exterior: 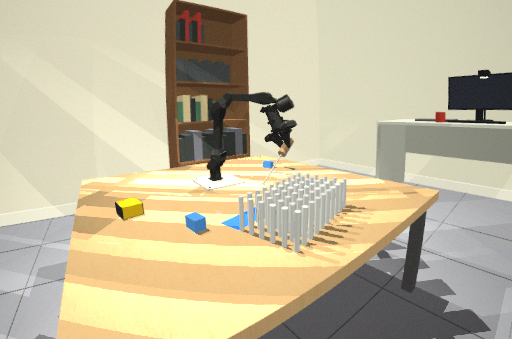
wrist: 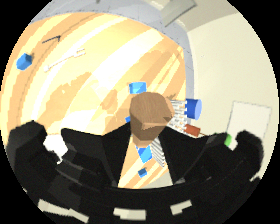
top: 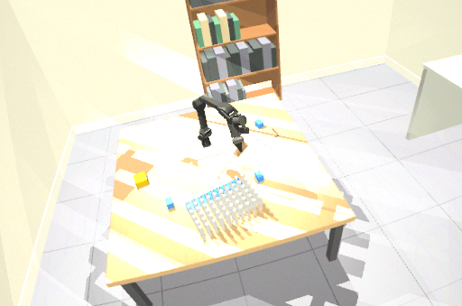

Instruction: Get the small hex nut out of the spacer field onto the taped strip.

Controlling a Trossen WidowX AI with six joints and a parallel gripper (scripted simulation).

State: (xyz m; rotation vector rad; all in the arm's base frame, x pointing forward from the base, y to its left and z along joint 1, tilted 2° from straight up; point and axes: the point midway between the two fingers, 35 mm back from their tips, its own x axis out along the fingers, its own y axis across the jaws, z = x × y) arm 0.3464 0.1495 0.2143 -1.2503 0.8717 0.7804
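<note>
Right now my gripper tip is 80 mm short of the blue taped strip, 220 mm to the left of it and 190 mm above it. The rest, counted from my gripper tip: brown stick-like tool (10 mm ahead, 80 mm to the right, 60 mm below); then thin grey tool (200 mm behind, 220 mm to the left, 190 mm below).
</note>
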